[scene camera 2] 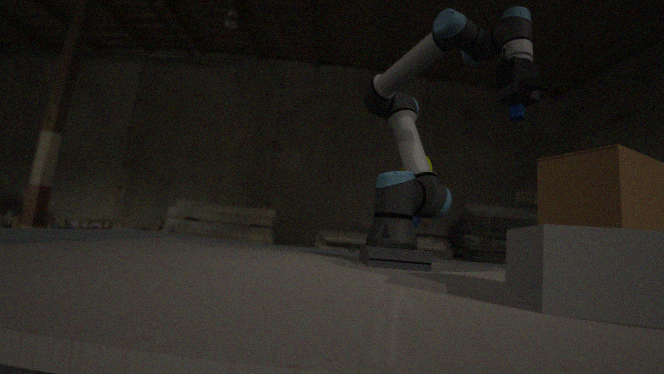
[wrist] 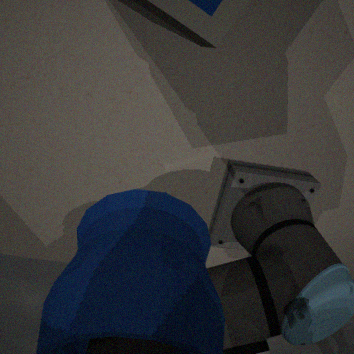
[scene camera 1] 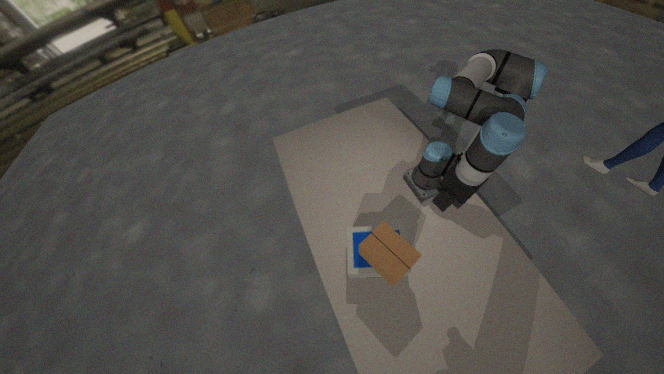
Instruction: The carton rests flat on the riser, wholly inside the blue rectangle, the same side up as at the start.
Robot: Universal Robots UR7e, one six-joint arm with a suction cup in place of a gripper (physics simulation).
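Seen in the pictures: hand, tool point: (scene camera 2: 517, 118) (wrist: 143, 246); arm's base, link origin: (scene camera 2: 391, 247) (wrist: 268, 215) (scene camera 1: 425, 178).
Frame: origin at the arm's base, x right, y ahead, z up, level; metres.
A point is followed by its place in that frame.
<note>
The brown carton (scene camera 1: 400, 246) @(y 0.420, x -0.209, z 0.200 m) (scene camera 2: 580, 192) @(y 0.478, x -0.109, z 0.130 m) stands on the pale riser (scene camera 1: 361, 272) @(y 0.571, x -0.184, z 0.070 m) (scene camera 2: 600, 270) @(y 0.546, x -0.049, z 0.013 m) (wrist: 220, 31) @(y 0.318, x -0.127, z 0.070 m), turned at an angle to it, with its seamed face up. The blue rectangle (scene camera 1: 361, 255) (wrist: 208, 5) @(y 0.346, x -0.141, z 0.070 m) shows at the carton's left and in a small piece at its upper right. In scene camera 1 the carton hides the rectangle's right part; whether its base crosses the border cannot be told. My blue suction cup (scene camera 2: 517, 119) (wrist: 142, 192) is open, with nothing on it, above and apart from the carton, towards the arm's base. Scene camera 1 hides the cup.
The arm's base plate (scene camera 1: 411, 186) @(y 0.083, x 0.017, z -0.026 m) (scene camera 2: 400, 257) @(y 0.084, x 0.010, z -0.020 m) (wrist: 222, 200) @(y 0.032, x -0.090, z -0.015 m) stands on the beige mat (scene camera 1: 325, 165) @(y 0.363, x 0.442, z -0.050 m) near the riser. A person's legs in blue trousers (scene camera 1: 636, 146) show at the right of scene camera 1. Stacked planks (scene camera 2: 220, 222) lie behind in scene camera 2.
</note>
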